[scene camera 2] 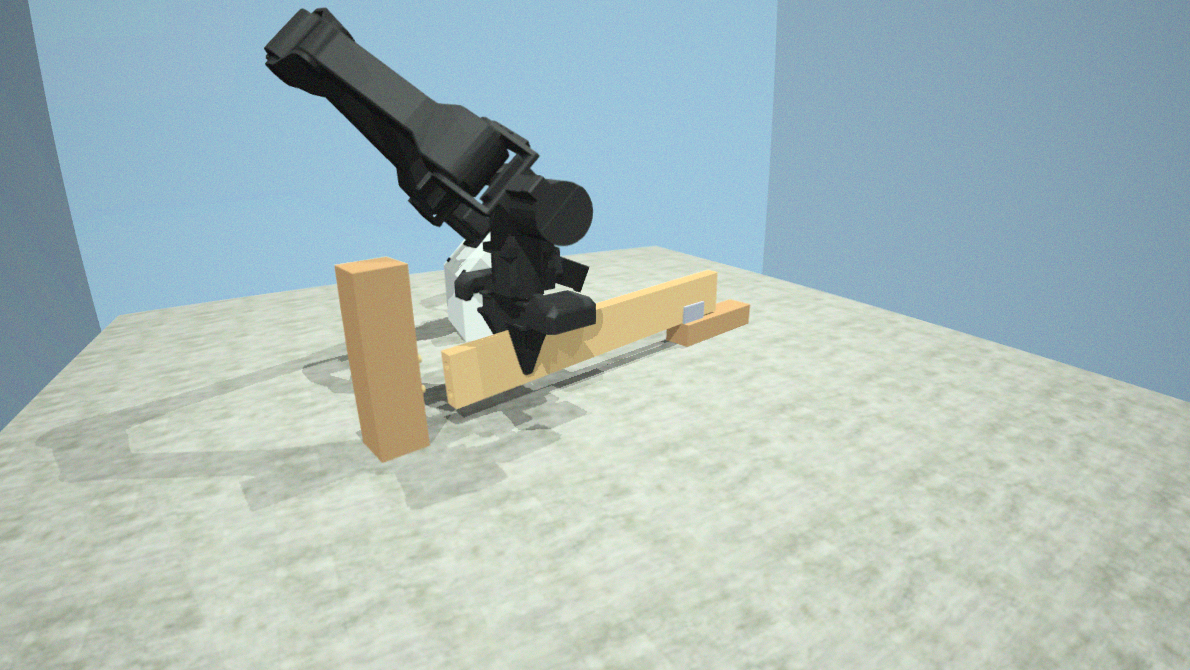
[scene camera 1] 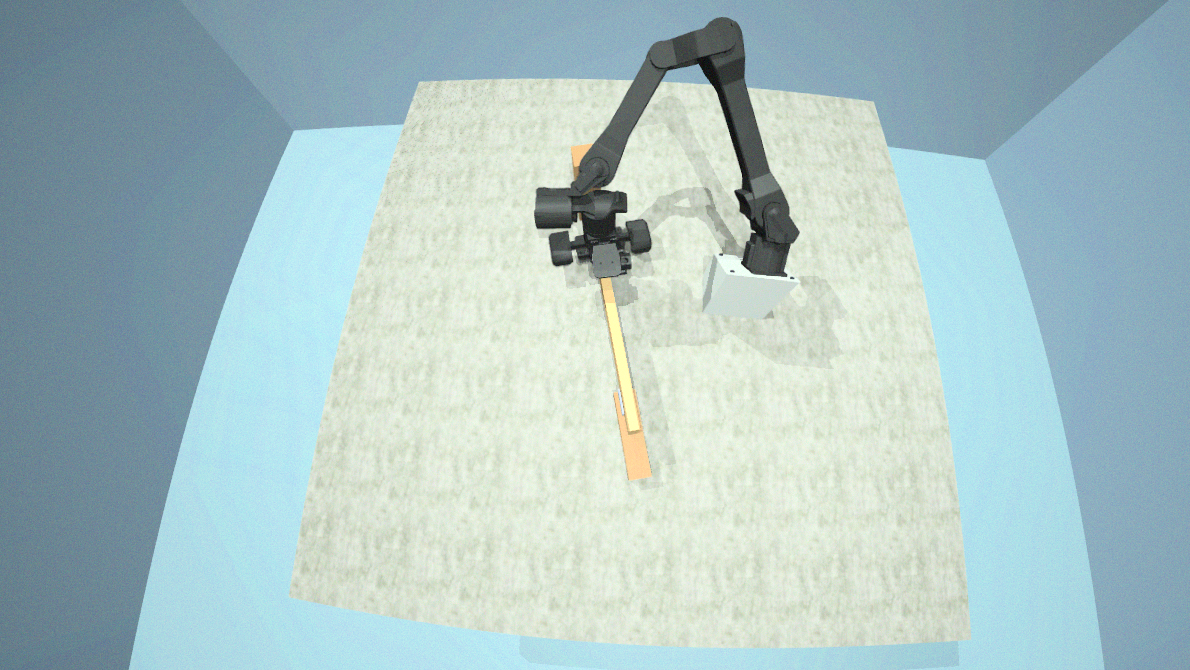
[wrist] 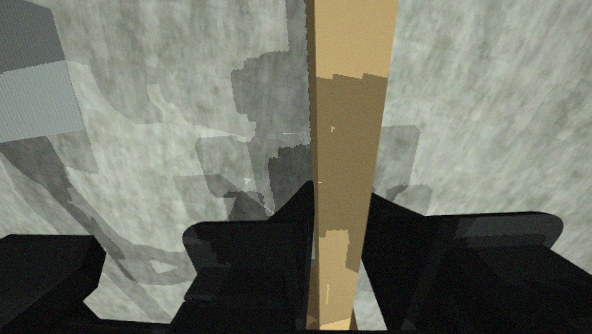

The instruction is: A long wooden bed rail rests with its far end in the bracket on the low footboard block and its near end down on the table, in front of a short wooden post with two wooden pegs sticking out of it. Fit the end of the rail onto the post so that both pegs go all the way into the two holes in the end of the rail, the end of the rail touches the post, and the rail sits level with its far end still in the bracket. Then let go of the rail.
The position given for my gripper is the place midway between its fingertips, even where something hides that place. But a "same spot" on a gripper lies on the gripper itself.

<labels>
my gripper: scene camera 2 522, 371; scene camera 1; wrist
wooden bed rail: scene camera 2; scene camera 1; wrist 349, 56
same spot on my gripper: (wrist: 480, 265) = (scene camera 1: 589, 256)
same spot on wooden bed rail: (scene camera 1: 629, 407) = (scene camera 2: 697, 276)
</labels>
